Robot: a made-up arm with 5 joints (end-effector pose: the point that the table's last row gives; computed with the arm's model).
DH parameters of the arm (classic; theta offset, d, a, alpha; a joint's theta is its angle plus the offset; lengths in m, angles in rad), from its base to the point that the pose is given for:
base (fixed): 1.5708 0.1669 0 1.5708
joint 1: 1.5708 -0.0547 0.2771 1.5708
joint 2: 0 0.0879 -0.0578 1.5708
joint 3: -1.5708 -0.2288 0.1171 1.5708
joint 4: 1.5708 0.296 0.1 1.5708
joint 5: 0 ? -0.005 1.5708
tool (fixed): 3.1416 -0.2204 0 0
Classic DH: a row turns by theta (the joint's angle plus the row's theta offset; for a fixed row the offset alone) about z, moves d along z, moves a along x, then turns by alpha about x.
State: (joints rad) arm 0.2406 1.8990 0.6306 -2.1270 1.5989
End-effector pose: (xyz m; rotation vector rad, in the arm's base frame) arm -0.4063 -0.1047 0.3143 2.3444 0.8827 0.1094
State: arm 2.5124 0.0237 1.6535 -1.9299 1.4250
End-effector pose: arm 0.1876 0.0578 -0.1535 1.9096 -1.6987 1.1949
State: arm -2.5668 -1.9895 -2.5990 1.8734 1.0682
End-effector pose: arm -0.2814 -0.2022 -0.3603 -1.2378 0.0474 0.2956
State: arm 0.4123 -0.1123 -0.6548 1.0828 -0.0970
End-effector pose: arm 0.1208 0.4172 0.1321 1.0674 0.5498 -0.9124
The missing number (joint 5, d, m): 0.0602
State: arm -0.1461 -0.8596 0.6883 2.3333 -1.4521
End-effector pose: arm 0.5193 0.0458 0.4809 1.7049 -0.5386 -1.1024
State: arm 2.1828 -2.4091 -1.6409 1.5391 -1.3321
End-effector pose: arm -0.2799 -0.4611 0.3642 2.2605 -1.4741 1.4040
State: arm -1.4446 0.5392 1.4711 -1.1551 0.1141
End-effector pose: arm 0.2136 0.1699 0.6364 -1.8939 2.1475 0.2893
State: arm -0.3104 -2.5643 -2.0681 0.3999 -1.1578
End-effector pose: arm -0.0383 0.4873 0.1917 -0.5359 -0.1531 2.1029
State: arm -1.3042 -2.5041 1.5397 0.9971 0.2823
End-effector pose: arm -0.2116 0.2109 0.6619 -0.4599 2.7727 0.4142
